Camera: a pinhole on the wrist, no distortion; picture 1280 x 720 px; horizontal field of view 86.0 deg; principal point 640.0 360.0 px. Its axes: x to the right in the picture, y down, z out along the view. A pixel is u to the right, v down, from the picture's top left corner.
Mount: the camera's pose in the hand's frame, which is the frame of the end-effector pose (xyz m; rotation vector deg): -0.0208 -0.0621 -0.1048 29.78 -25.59 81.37
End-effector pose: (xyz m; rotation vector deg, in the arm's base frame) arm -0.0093 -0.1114 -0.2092 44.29 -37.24 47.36
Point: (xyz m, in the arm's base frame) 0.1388 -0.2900 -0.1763
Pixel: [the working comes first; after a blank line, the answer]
In the camera's frame: 0.0390 -0.0447 0.2681

739.9 245.6
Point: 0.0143 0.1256 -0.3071
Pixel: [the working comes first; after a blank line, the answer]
In the camera's frame: 0.0136 -0.0540 -0.1842

behind the camera
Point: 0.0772 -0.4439 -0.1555
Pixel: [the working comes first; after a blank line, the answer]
In the camera's frame: 0.1087 0.0418 0.3929

829.9 433.1
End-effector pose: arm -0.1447 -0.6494 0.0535 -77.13 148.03 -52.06
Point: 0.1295 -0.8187 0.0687
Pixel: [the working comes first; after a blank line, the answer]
In the camera's frame: -0.0228 0.0152 0.3404

594.0 390.7
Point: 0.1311 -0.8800 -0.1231
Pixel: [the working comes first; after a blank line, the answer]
In the camera's frame: 0.1481 0.0239 0.4465

867.7 396.7
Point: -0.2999 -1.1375 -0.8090
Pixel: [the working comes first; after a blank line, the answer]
In the camera's frame: 0.9539 -0.2257 0.5511

outside the picture
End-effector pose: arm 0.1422 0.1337 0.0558 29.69 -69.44 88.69
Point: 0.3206 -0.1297 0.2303
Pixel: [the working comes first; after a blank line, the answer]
In the camera's frame: 0.0536 0.0335 0.4043

731.0 416.9
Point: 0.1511 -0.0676 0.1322
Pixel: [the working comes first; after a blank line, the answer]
In the camera's frame: 0.1856 0.0362 0.2468

1156.0 460.8
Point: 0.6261 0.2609 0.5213
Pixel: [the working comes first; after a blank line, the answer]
In the camera's frame: -0.3952 -0.3249 0.3780

outside the picture
